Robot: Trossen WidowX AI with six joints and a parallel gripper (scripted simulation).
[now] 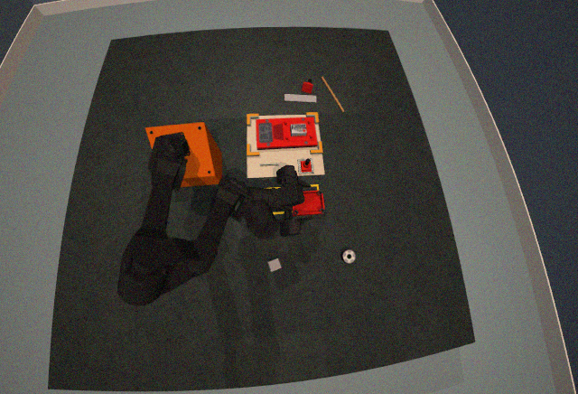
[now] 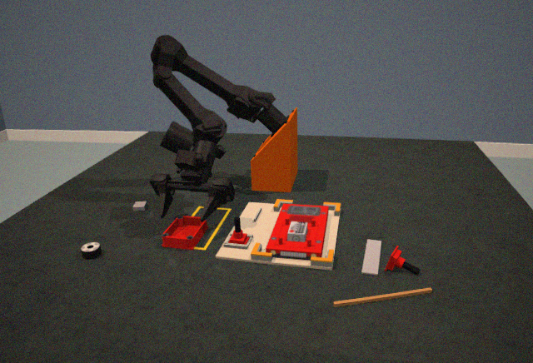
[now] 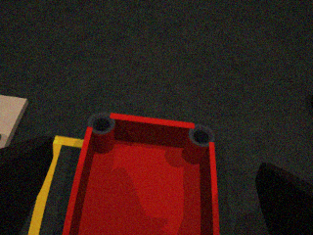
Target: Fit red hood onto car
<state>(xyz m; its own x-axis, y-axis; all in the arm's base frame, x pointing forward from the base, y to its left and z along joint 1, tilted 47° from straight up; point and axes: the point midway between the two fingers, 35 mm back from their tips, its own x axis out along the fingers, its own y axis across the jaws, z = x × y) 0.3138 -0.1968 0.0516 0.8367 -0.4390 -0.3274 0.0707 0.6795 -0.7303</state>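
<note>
Right now my gripper tip is 40 mm above the red hood and 10 mm past it. Round my gripper tip: grey engine block (250 mm to the left, 20 mm below); wooden stick (400 mm to the left, 160 mm ahead, 40 mm below); white bar (390 mm to the left, 40 mm below, 40 mm ahead).
</note>
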